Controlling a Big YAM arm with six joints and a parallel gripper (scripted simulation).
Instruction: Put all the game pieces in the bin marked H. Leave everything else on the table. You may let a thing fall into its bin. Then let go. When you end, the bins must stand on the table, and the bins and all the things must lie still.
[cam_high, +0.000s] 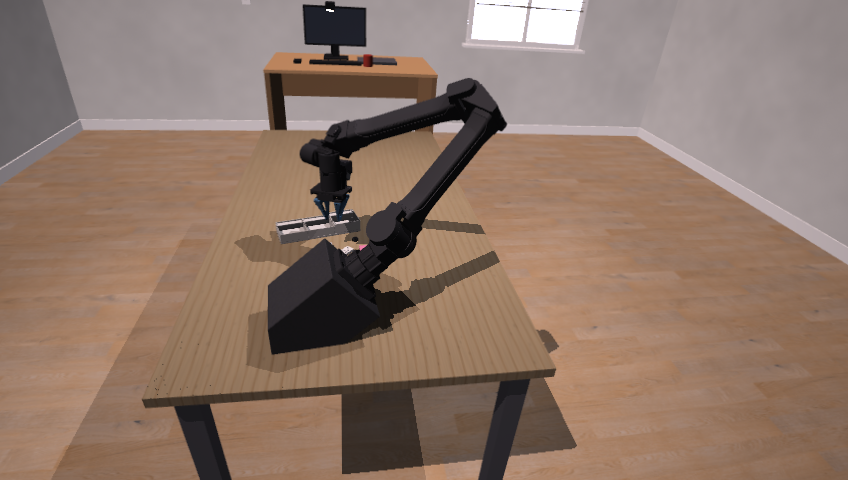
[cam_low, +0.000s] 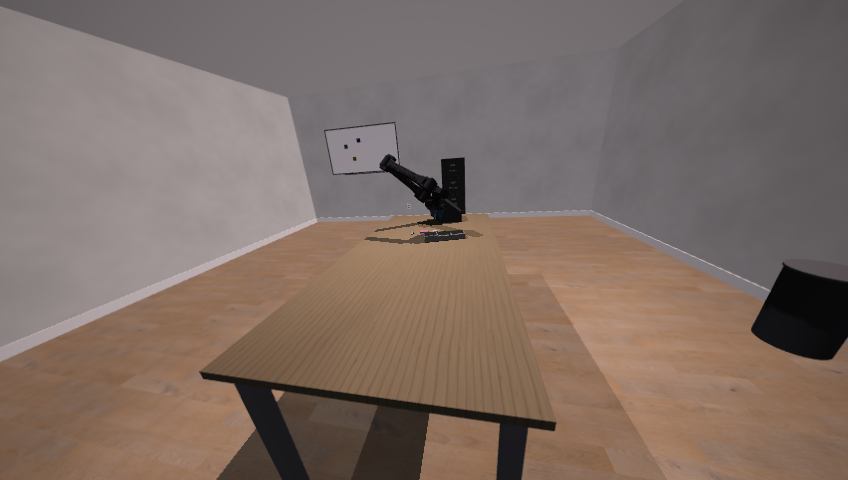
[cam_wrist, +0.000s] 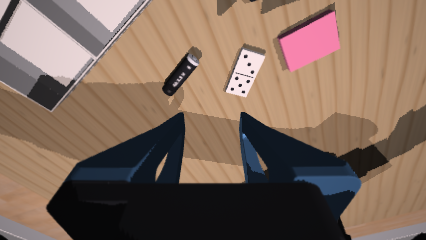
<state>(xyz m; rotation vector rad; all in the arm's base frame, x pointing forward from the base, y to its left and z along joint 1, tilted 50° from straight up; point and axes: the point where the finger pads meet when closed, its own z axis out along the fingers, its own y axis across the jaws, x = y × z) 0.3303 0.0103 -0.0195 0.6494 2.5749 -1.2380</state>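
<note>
Right now my hand is 30 mm past the white domino, 30 mm to the left of it and 100 mm above it. Round my hand: small dark object 40 mm ahead, 70 mm to the right, 100 mm below; black battery 30 mm to the left, 100 mm below; pink flat block 30 mm behind, 100 mm to the right, 100 mm below.
</note>
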